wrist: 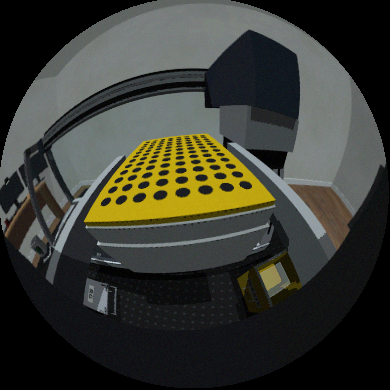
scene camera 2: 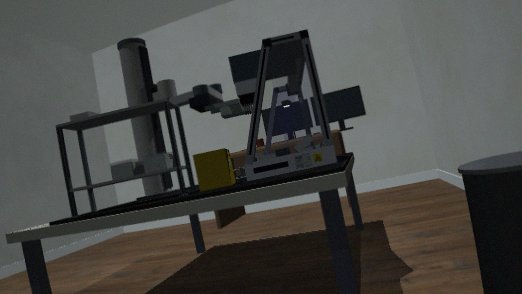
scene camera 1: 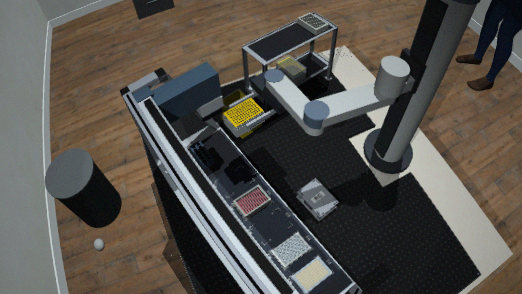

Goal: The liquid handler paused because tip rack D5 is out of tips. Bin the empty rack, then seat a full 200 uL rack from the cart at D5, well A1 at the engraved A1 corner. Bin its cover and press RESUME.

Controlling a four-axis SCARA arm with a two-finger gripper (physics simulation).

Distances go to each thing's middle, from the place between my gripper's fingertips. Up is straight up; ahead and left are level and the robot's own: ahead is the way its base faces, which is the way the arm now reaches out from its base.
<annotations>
I see my gripper 80 mm short of the pipetting head (wrist: 268, 135), 110 mm to the left of it and 10 mm below it. Round my hand: yellow waste bin (scene camera 2: 214, 169) (80 mm behind, 230 mm to the right, 270 mm below).
</annotations>
